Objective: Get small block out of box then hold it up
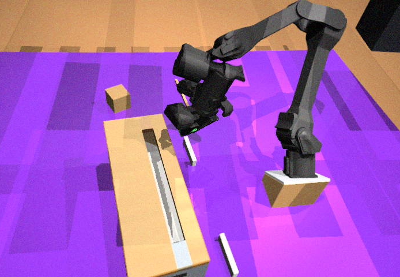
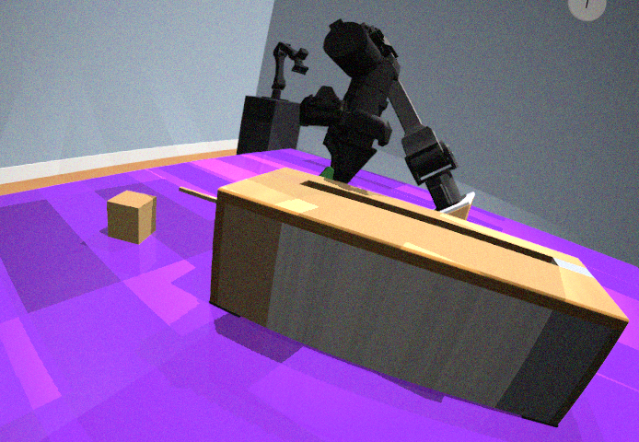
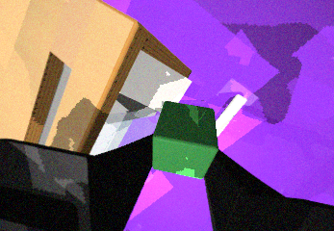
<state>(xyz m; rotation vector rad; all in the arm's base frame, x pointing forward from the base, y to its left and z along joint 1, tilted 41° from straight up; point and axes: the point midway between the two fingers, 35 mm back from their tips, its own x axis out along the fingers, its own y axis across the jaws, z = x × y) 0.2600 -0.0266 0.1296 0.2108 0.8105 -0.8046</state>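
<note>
Now: gripper tip 1 cm to the left of the green block and 1 cm below it. From my gripper tip the other things lie so: long box 5 cm ahead, 16 cm to the left, 4 cm below; thin tan stick 24 cm to the right, 9 cm below.
</note>
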